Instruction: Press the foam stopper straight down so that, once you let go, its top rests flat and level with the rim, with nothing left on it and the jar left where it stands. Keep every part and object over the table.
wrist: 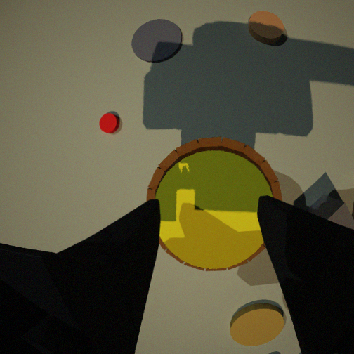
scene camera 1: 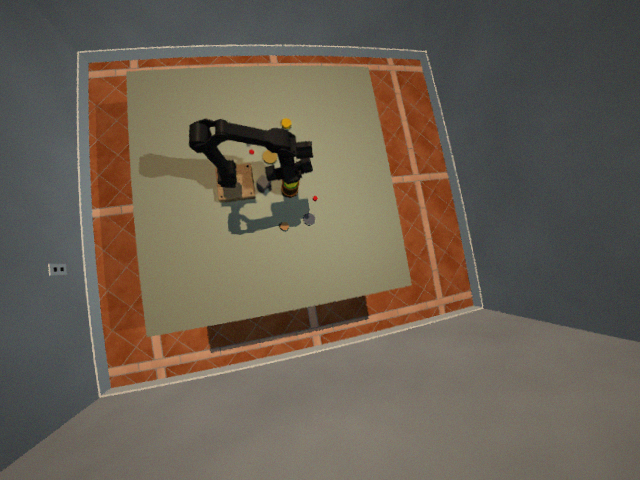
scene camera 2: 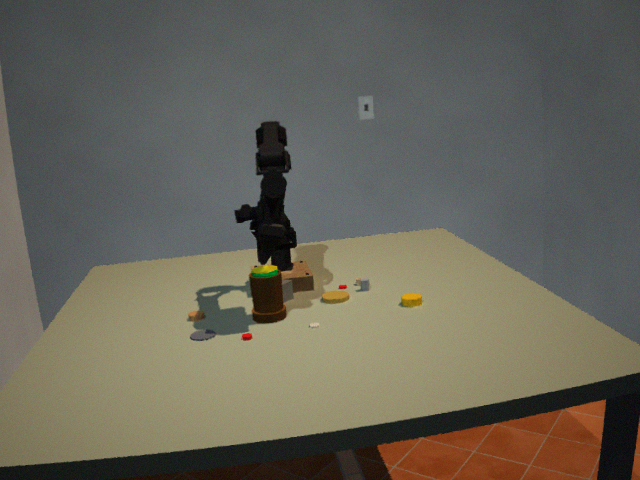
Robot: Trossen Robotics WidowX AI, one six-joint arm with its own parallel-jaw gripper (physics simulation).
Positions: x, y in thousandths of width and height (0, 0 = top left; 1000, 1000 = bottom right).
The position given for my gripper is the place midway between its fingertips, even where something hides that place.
My gripper shows in the wrist view (592, 586), in scene camera 1 (455, 376) and in scene camera 2 (409, 549).
